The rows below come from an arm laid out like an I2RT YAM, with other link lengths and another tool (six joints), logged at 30 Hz.
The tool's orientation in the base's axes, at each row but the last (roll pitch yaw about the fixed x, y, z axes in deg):
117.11 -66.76 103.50
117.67 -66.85 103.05
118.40 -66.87 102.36
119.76 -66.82 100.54
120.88 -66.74 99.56
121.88 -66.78 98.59
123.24 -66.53 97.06
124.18 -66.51 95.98
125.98 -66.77 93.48
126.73 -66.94 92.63
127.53 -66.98 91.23
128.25 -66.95 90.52
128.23 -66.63 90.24
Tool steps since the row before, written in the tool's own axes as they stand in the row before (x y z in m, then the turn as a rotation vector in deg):
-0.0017 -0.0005 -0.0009 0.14 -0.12 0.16
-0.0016 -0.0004 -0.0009 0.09 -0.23 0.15
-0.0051 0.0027 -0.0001 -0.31 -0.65 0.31
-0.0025 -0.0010 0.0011 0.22 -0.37 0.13
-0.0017 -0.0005 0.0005 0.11 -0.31 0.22
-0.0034 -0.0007 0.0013 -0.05 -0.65 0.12
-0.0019 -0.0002 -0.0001 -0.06 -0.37 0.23
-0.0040 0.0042 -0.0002 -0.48 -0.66 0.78
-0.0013 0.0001 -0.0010 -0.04 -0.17 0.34
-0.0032 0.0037 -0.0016 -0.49 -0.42 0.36
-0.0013 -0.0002 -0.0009 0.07 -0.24 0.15
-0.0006 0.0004 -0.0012 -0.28 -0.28 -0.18
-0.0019 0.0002 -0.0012 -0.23 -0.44 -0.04
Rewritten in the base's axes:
-0.0009 -0.0009 -0.0016 0.03 0.23 0.06
-0.0008 -0.0009 -0.0014 -0.04 0.29 -0.02
0.0021 -0.0039 -0.0037 -0.15 0.52 -0.57
0.0004 0.0004 -0.0029 -0.15 0.42 0.05
0.0002 0.0000 -0.0018 -0.04 0.39 -0.05
0.0008 -0.0001 -0.0036 -0.32 0.50 -0.29
-0.0001 -0.0007 -0.0018 -0.06 0.37 -0.23
0.0027 -0.0046 -0.0022 0.20 0.74 -0.83
-0.0007 -0.0012 -0.0009 0.16 0.30 -0.17
0.0012 -0.0048 -0.0014 0.02 0.32 -0.67
-0.0008 -0.0009 -0.0010 -0.03 0.29 -0.05
-0.0007 -0.0012 -0.0001 -0.31 -0.01 -0.30
-0.0008 -0.0016 -0.0014 -0.30 0.20 -0.34

